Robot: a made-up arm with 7 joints.
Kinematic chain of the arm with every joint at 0, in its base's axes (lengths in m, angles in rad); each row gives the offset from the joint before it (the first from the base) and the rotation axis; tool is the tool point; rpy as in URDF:
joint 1: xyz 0 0 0.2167 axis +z
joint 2: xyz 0 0 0 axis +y
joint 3: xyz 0 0 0.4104 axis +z
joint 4: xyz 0.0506 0 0 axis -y
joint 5: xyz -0.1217 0 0.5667 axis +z
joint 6: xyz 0 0 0 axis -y
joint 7: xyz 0.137 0 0 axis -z
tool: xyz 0 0 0 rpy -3.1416 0 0
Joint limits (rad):
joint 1: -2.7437..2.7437
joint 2: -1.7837..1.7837
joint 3: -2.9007..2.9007
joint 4: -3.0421..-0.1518
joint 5: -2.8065..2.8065
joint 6: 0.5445..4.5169
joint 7: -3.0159..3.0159
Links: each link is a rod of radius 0.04 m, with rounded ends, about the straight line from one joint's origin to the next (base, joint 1, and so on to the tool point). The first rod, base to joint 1, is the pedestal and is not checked.
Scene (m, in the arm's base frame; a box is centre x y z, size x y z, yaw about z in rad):
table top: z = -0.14
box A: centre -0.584 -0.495 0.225 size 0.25 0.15 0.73 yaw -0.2
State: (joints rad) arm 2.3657 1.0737 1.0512 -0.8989 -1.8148 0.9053 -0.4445
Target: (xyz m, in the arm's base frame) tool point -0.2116 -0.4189 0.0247
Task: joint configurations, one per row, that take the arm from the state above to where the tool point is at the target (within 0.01 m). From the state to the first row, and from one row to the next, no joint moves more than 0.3 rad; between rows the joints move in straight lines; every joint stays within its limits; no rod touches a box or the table.
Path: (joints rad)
1: 2.4287 1.1074 1.3284 -1.0341 -1.8643 1.0955 -0.5445
2: 2.4917 1.1411 1.6057 -1.1692 -1.9138 1.2858 -0.6445
3: 2.5547 1.1748 1.8829 -1.3044 -1.9633 1.4760 -0.7445
4: 2.6177 1.2085 2.1602 -1.4396 -2.0128 1.6663 -0.8445
5: 2.6807 1.2422 2.4374 -1.5748 -2.0622 1.8565 -0.9445
6: 2.7437 1.2759 2.7147 -1.7099 -2.1117 2.0467 -1.0445
7: 2.7135 1.2592 2.4566 -1.8909 -1.9942 1.7993 -0.9245
8: 2.6834 1.2425 2.1986 -2.0719 -1.8767 1.5518 -0.8045
9: 2.6532 1.2257 1.9406 -2.2529 -1.7591 1.3043 -0.6845
10: 2.6230 1.2090 1.6825 -2.4338 -1.6416 1.0568 -0.5645
11: 2.5929 1.1922 1.4245 -2.6148 -1.5240 0.8093 -0.4445

